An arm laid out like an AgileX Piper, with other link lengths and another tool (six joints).
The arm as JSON. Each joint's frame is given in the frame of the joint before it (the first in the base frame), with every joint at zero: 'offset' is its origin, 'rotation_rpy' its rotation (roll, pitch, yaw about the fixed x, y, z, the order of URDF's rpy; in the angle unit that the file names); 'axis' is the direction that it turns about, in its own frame. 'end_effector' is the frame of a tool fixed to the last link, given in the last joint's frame.
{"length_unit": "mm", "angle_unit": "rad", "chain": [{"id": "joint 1", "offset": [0.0, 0.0, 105.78], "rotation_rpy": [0.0, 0.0, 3.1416], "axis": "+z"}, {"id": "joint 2", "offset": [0.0, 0.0, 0.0], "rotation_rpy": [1.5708, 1.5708, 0.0], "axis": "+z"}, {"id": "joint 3", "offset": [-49.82, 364.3, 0.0], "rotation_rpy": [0.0, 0.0, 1.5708], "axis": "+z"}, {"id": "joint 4", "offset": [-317.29, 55.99, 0.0], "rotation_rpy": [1.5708, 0.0, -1.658], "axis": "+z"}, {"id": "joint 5", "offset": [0.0, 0.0, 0.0], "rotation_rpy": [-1.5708, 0.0, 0.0], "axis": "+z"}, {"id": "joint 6", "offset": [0.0, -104.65, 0.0], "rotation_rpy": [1.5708, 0.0, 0.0], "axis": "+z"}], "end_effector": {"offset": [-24.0, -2.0, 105.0], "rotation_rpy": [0.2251, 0.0, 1.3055]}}
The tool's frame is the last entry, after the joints.
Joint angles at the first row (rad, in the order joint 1, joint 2, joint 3, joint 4, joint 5, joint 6):
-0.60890 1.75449 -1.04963 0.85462 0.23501 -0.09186
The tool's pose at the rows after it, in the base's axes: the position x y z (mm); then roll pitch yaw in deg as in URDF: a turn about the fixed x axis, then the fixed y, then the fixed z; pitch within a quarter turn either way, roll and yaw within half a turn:
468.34 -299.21 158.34 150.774 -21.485 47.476
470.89 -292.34 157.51 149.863 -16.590 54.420
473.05 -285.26 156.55 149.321 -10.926 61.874
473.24 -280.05 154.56 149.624 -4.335 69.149
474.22 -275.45 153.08 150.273 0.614 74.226
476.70 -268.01 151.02 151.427 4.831 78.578
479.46 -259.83 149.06 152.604 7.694 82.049
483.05 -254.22 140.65 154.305 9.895 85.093
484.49 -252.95 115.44 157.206 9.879 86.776
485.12 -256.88 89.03 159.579 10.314 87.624
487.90 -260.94 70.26 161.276 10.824 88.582
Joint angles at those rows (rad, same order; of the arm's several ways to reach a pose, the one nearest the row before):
-0.60889 1.75449 -1.04963 0.85464 0.24109 -0.21962
-0.60890 1.75449 -1.04963 0.85465 0.26894 -0.36176
-0.60891 1.75450 -1.04964 0.84549 0.29495 -0.51268
-0.60889 1.75449 -1.04963 0.79731 0.31203 -0.63711
-0.60248 1.75450 -1.04964 0.74693 0.31450 -0.70816
-0.58535 1.75449 -1.04965 0.67255 0.31137 -0.73031
-0.56705 1.75449 -1.04964 0.61073 0.31136 -0.73594
-0.55123 1.76974 -1.05273 0.55439 0.30887 -0.73721
-0.54562 1.81518 -1.05357 0.52270 0.30781 -0.73246
-0.54562 1.86674 -1.05356 0.49720 0.28553 -0.73175
-0.54562 1.91063 -1.06534 0.47105 0.27265 -0.72938

